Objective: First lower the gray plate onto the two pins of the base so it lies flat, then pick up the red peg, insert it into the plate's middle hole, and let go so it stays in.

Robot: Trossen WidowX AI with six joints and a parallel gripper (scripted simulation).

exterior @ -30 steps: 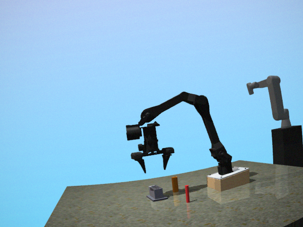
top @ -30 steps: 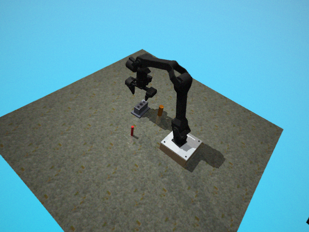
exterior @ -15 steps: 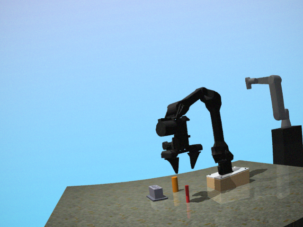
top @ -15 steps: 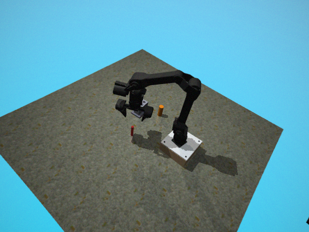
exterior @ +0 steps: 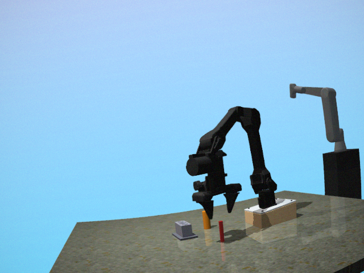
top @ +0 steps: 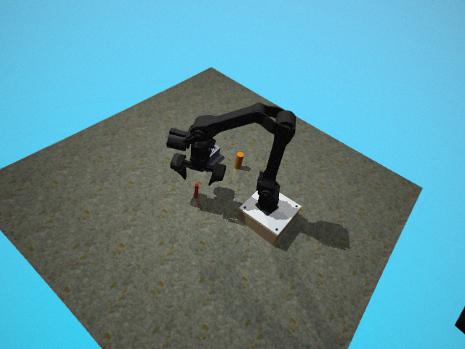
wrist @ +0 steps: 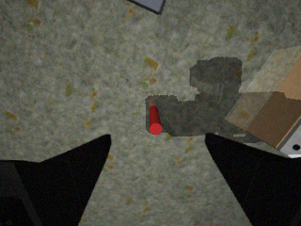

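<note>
Now: the red peg 6 cm below my gripper tip. The rest, counted from my gripper tip: gray plate (13 cm ahead, 16 cm to the right, 5 cm below); then orange cylinder (3 cm ahead, 24 cm to the right, 6 cm below); then gray base (13 cm ahead, 16 cm to the right, 9 cm below).
</note>
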